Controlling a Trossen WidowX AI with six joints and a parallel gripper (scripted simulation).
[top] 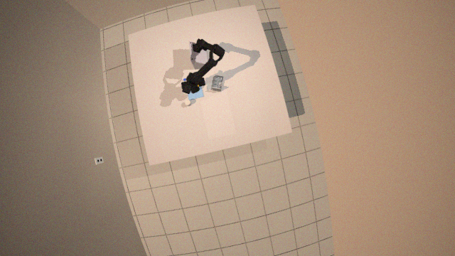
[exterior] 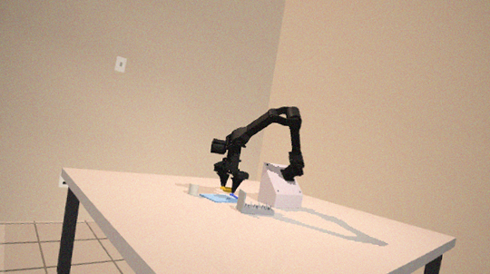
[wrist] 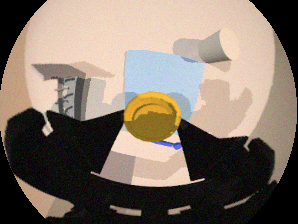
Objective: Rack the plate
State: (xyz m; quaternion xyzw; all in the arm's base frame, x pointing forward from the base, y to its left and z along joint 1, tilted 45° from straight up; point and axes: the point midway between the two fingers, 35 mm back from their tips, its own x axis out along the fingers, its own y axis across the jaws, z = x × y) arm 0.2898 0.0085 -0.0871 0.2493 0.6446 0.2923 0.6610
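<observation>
Now: gripper tip 2 cm short of the light blue mat, 1 cm to the left of it and 4 cm above it. Also, from my gripper tip: blue spoon (9 cm behind, 7 cm to the right, 3 cm below); white cup (13 cm ahead, 8 cm to the right, 1 cm below); yellow plate (1 cm above).
</observation>
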